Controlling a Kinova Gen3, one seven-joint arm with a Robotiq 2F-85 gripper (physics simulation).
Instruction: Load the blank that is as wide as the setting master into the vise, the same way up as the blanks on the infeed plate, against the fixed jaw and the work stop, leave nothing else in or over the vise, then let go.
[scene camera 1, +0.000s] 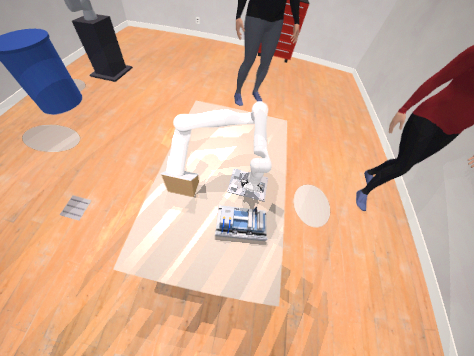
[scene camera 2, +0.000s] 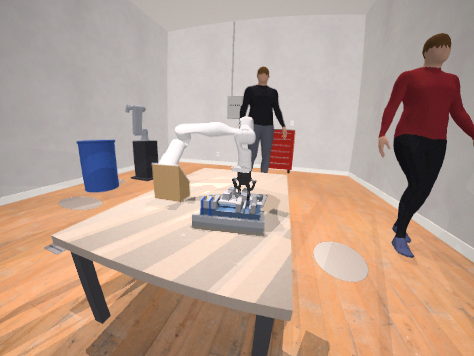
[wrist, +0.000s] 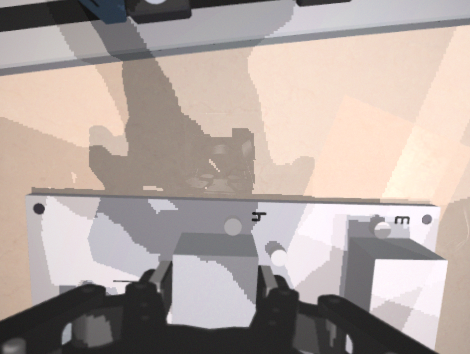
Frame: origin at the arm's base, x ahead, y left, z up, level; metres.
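Where they show: gripper, between the fingertips: (scene camera 2: 243, 196) (wrist: 215, 280); arm's base, origin of its link: (scene camera 1: 175, 173) (scene camera 2: 166, 169).
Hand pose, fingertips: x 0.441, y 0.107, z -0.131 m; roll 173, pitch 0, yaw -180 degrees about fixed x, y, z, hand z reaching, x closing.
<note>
Each offset is from my fingertips to the top centre of the thing. "pt": to the spot under its first point.
My gripper (wrist: 215, 280) (scene camera 1: 250, 186) (scene camera 2: 243, 191) is down on the infeed plate (wrist: 325, 228) (scene camera 1: 234, 189), shut on a light grey blank @[dy +0.013, dx +0.000, dz +0.008 m] (wrist: 212, 291). The fingers press on its left and right sides, and the blank rests on the plate. A second, wider-looking blank @[pt dy -0.007, dx -0.089, dz +0.008 m] (wrist: 384, 281) stands on the plate to its right. The blue and grey vise @[dy -0.223, dx +0.004, dz +0.063 m] (scene camera 1: 240, 220) (scene camera 2: 228, 212) sits just in front of the plate. I cannot pick out the setting master.
The arm's tan base box (scene camera 1: 180, 184) (scene camera 2: 170, 181) stands left of the plate. One person (scene camera 1: 257, 46) (scene camera 2: 262, 113) stands behind the table. Another person (scene camera 1: 394, 166) (scene camera 2: 403, 159) walks on the right. A red tool cabinet (scene camera 1: 288, 39) stands by the back wall.
</note>
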